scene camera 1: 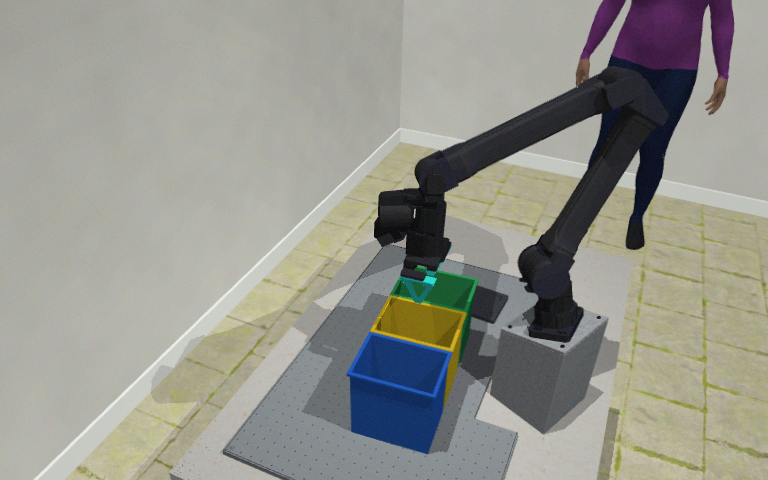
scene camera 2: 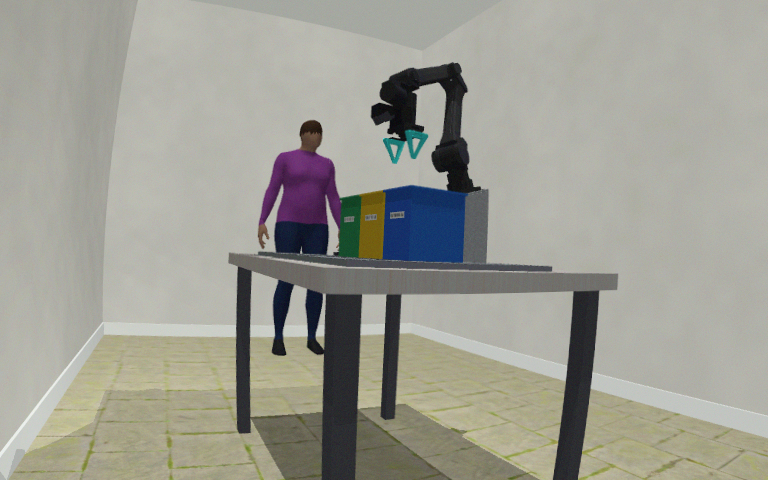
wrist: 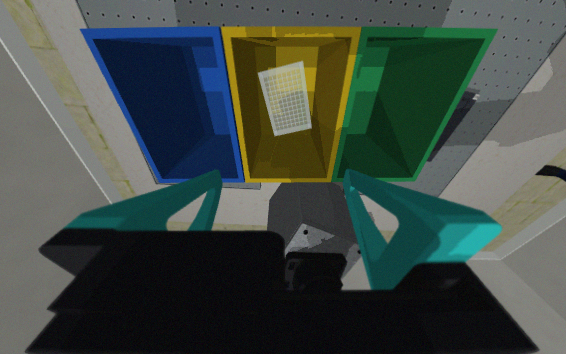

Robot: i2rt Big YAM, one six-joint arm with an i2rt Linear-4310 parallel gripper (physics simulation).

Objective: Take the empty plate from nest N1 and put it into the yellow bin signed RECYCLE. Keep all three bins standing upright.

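Pixels of known places: gripper, fingertip midpoint: (scene camera 1: 424,288) (scene camera 2: 403,161) (wrist: 282,176); arm's base, link origin: (scene camera 1: 556,324) (wrist: 311,268).
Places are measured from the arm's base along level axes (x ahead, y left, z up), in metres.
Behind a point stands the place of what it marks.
Note:
The clear gridded plate (wrist: 287,98) {x 0.268, y 0.098, z -0.200 m} lies inside the yellow bin (scene camera 1: 419,306) {x 0.296, y 0.047, z -0.042 m} (scene camera 2: 371,226) {x 0.352, y 0.122, z -0.128 m} (wrist: 290,178) {x 0.188, y 0.082, z -0.036 m}, low down and slightly turned, as the wrist view shows. The yellow bin stands upright between the blue bin (scene camera 1: 396,410) {x 0.221, y 0.287, z -0.107 m} (scene camera 2: 436,226) {x 0.240, y 0.290, z -0.128 m} (wrist: 155,100) {x 0.251, y 0.290, z -0.089 m} and the green bin (scene camera 1: 468,325) {x 0.215, y -0.069, z -0.151 m} (scene camera 2: 350,237) {x 0.375, y 0.003, z -0.158 m} (wrist: 425,100) {x 0.322, y -0.080, z -0.076 m}, which also stand upright. My gripper (scene camera 2: 404,160) {x 0.260, y 0.108, z 0.065 m} (wrist: 282,176) {x 0.260, y 0.108, z 0.065 m} is open with nothing between its teal fingers, and hangs well above the bins. Nest N1 cannot be made out. The plate does not show in the two scene views.
A dark flat pad (scene camera 1: 488,304) {x 0.221, y -0.231, z -0.203 m} lies beside the green bin. The arm stands on a grey pedestal (scene camera 1: 526,373) {x 0.027, y 0.071, z -0.094 m} next to the bins. The bins stand on a perforated grey board (scene camera 1: 294,418) {x 0.443, y 0.339, z -0.215 m} on the table (scene camera 2: 453,283) {x 0.330, y 0.549, z -0.251 m}. A person (scene camera 1: 656,39) (scene camera 2: 305,186) stands behind the table.

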